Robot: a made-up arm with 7 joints. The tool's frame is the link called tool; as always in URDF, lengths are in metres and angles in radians.
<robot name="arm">
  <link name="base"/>
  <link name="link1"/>
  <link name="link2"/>
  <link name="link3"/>
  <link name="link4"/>
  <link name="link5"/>
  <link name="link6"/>
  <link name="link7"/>
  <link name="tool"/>
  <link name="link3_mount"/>
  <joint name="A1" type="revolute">
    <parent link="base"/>
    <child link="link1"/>
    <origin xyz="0.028 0.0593 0.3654" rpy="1.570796 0 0"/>
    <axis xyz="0 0 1"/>
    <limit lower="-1.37" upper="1.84" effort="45" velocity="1.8"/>
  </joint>
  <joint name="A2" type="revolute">
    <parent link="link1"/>
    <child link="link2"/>
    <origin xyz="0.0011 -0.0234 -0.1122" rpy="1.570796 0 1.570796"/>
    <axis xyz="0 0 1"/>
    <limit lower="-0.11" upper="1.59" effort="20" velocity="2.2"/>
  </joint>
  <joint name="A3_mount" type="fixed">
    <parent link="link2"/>
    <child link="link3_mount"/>
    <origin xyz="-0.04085 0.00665 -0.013"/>
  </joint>
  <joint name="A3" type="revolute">
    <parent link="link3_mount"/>
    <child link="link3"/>
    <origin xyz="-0.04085 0.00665 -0.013" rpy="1.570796 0 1.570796"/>
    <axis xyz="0 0 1"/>
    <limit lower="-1.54" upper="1.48" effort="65" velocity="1"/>
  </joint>
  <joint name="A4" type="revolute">
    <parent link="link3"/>
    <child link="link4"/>
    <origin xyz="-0.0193 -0.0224 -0.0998" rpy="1.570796 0 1.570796"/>
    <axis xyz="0 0 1"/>
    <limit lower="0.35" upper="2.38" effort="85" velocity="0.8"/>
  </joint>
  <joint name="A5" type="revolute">
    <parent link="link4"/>
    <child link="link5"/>
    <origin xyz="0.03 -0.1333 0.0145" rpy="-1.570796 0 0"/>
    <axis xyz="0 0 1"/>
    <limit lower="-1" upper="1.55" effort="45" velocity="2.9"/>
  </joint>
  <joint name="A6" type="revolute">
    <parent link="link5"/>
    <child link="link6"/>
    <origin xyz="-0.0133 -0.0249 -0.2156" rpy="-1.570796 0 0"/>
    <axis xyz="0 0 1"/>
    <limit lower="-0.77" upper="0.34" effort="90" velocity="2.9"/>
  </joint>
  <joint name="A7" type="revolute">
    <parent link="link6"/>
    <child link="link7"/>
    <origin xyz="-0.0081 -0.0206 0.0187" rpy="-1.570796 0 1.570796"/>
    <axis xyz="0 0 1"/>
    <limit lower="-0.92" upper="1.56" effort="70" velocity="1.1"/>
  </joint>
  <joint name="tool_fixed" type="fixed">
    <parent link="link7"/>
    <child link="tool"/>
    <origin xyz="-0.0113 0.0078 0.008" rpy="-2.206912 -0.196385 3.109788"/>
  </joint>
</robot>
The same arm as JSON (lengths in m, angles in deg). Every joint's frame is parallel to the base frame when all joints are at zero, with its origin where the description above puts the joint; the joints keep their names.
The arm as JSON. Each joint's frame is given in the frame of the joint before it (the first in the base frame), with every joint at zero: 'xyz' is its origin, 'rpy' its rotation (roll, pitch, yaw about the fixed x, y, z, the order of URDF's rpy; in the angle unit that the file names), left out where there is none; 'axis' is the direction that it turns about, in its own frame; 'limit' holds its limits. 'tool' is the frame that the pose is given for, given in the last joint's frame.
{"units": {"length": "m", "angle": "deg"}, "joints": [{"name": "A1", "type": "revolute", "origin": {"xyz": [0.028, 0.0593, 0.3654]}, "axis": [0.0, -1.0, 0.0], "limit": {"lower": -78.5, "upper": 105.42}}, {"name": "A2", "type": "revolute", "origin": {"xyz": [0.0011, 0.1122, -0.0234]}, "axis": [1.0, 0.0, 0.0], "limit": {"lower": -6.3, "upper": 91.1}}, {"name": "A3", "type": "revolute", "origin": {"xyz": [-0.026, -0.0133, -0.0817]}, "axis": [0.0, 0.0, 1.0], "limit": {"lower": -88.24, "upper": 84.8}}, {"name": "A4", "type": "revolute", "origin": {"xyz": [-0.0224, 0.0193, -0.0998]}, "axis": [0.0, -1.0, 0.0], "limit": {"lower": 20.05, "upper": 136.36}}, {"name": "A5", "type": "revolute", "origin": {"xyz": [0.03, -0.0145, -0.1333]}, "axis": [0.0, 0.0, 1.0], "limit": {"lower": -57.3, "upper": 88.81}}, {"name": "A6", "type": "revolute", "origin": {"xyz": [-0.0133, -0.0249, -0.2156]}, "axis": [0.0, 1.0, 0.0], "limit": {"lower": -44.12, "upper": 19.48}}, {"name": "A7", "type": "revolute", "origin": {"xyz": [-0.0081, 0.0187, 0.0206]}, "axis": [-1.0, 0.0, 0.0], "limit": {"lower": -52.71, "upper": 89.38}}], "tool": {"origin": {"xyz": [-0.008, -0.0078, 0.0113], "rpy": [44.29, -78.6, -170.92]}}}
